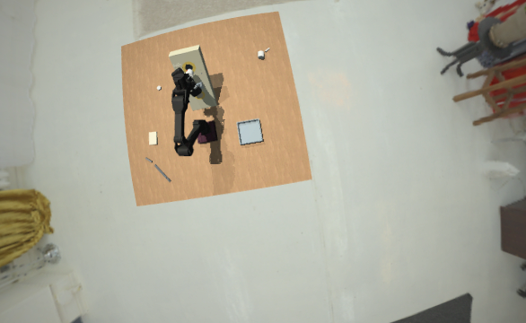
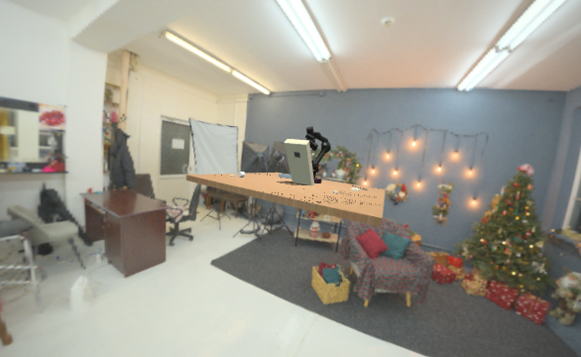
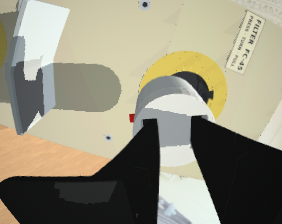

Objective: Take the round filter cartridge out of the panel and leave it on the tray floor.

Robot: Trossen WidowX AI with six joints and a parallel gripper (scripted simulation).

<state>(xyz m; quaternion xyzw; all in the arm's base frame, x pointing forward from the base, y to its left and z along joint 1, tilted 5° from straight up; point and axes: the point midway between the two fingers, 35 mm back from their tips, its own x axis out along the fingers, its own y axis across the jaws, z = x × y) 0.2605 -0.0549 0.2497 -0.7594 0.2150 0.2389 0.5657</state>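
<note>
My gripper tip is now 1 cm short of the round filter cartridge and 1 cm above it. The rest, counted from my gripper tip: cream block (45 cm to the left, 28 cm below, 21 cm behind); service panel (10 cm below, 3 cm ahead); pale blue tray (38 cm behind, 27 cm below, 24 cm to the right).
</note>
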